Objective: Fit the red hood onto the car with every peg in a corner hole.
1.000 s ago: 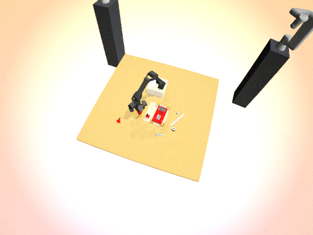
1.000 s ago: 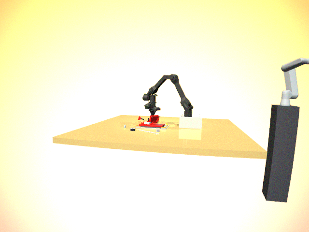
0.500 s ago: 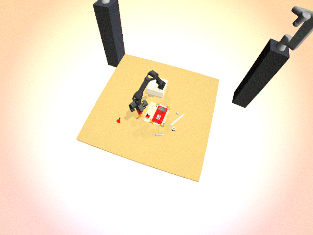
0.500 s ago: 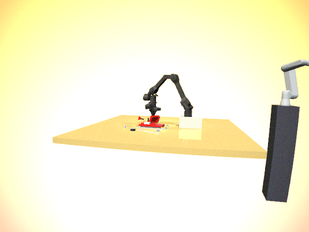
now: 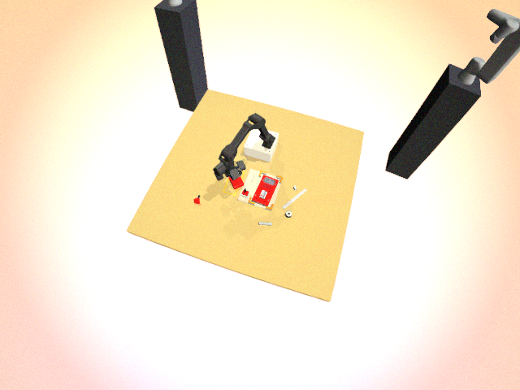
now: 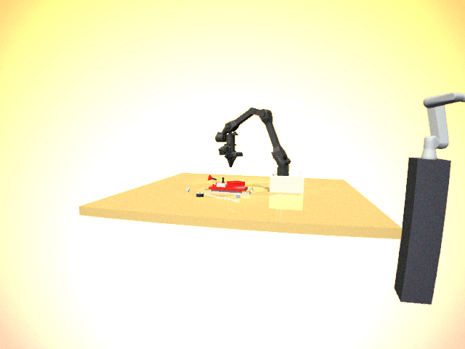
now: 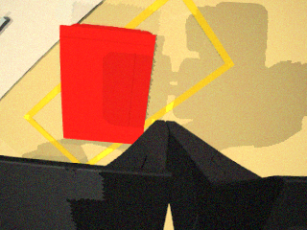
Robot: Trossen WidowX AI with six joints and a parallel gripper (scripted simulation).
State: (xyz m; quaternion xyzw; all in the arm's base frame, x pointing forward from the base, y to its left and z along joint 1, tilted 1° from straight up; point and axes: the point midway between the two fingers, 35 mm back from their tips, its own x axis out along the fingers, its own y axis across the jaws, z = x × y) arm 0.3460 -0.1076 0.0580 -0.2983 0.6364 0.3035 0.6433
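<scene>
The hood is 90 mm below my gripper tip, 40 mm behind it and 10 mm to the left of it. The rest, counted from my gripper tip: wheel 410 mm to the left, 100 mm below, 40 mm ahead; then short rod 300 mm to the left, 160 mm ahead, 110 mm below; then white strip 410 mm to the left, 110 mm below, 80 mm behind.
</scene>
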